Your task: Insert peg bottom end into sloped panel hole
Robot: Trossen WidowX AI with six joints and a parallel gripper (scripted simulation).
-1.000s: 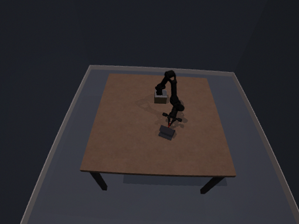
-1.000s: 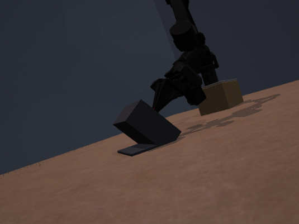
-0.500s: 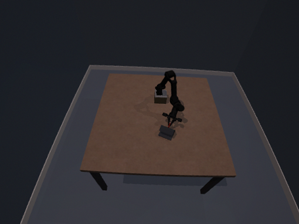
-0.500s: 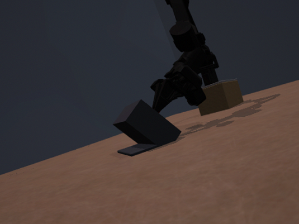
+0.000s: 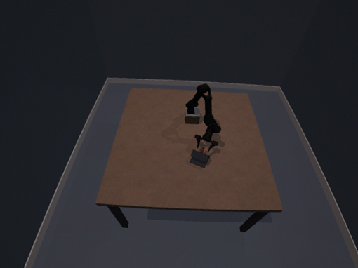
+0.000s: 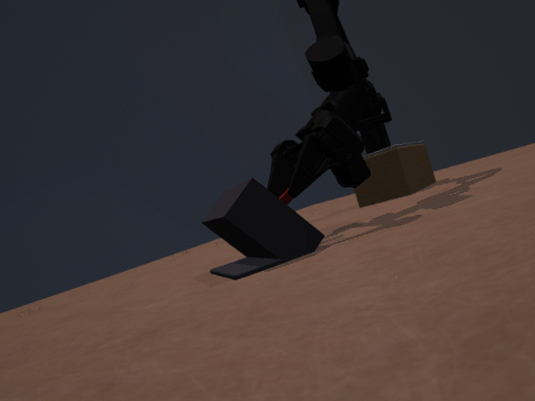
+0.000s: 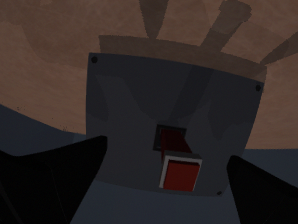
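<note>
Right now my gripper tip is 1 cm to the right of the peg and 1 cm past it. From my gripper tip the other things lie so: sloped panel 3 cm below, 3 cm ahead, 2 cm to the right.
</note>
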